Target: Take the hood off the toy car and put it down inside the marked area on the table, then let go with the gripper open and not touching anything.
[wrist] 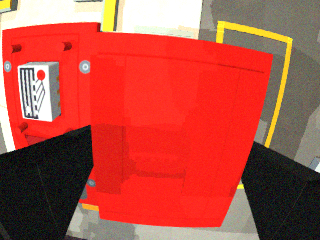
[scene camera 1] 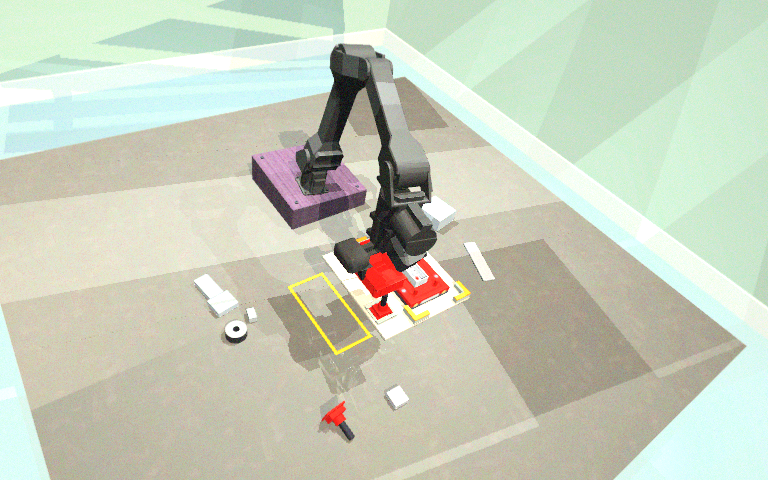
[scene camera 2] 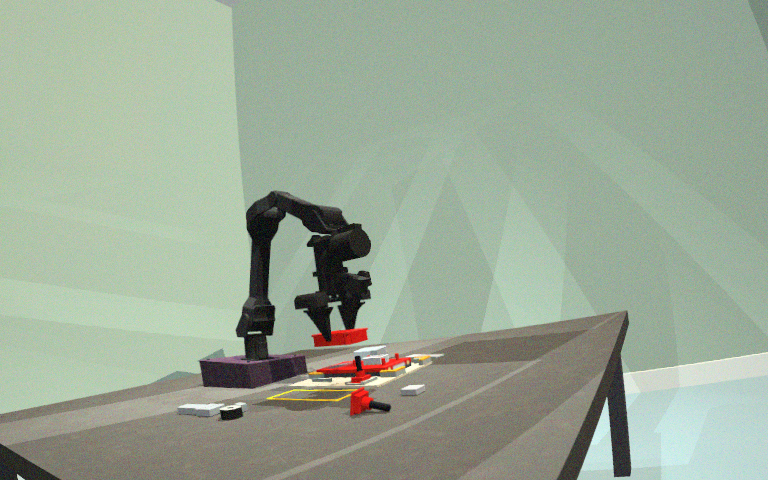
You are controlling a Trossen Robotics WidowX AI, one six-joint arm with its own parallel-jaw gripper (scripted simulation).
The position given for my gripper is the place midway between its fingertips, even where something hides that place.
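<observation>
There's a white-grey block (wrist: 39,86), and there's a red hood (scene camera 1: 383,278), which you'd also find in the wrist view at (wrist: 173,120). That hood is held by my gripper (scene camera 2: 340,338), and the gripper itself is visible at (scene camera 1: 376,272) and at (wrist: 170,140) too.
</observation>
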